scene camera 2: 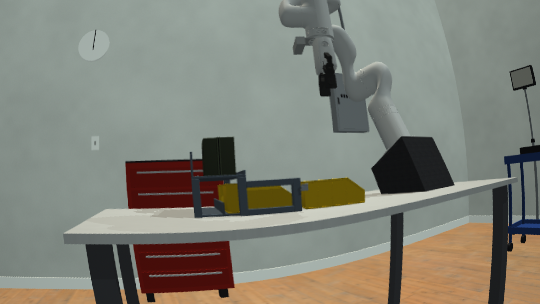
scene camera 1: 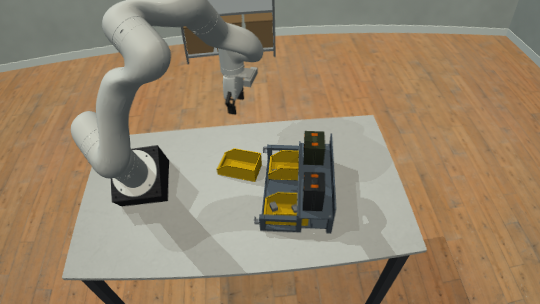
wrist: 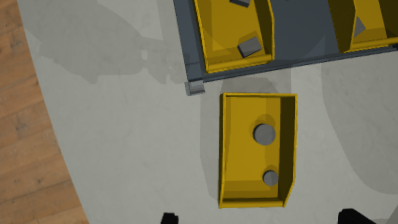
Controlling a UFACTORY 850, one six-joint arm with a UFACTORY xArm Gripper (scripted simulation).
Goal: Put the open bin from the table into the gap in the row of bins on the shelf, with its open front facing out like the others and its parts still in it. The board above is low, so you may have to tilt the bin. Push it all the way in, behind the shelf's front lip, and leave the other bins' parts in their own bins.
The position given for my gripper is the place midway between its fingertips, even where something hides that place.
Observation:
I see my gripper (scene camera 2: 328, 92), a yellow bin (scene camera 2: 342, 191) and a grey shelf (scene camera 1: 272, 186).
The yellow bin also shows in scene camera 1 (scene camera 1: 236, 163) and in the wrist view (wrist: 242, 161).

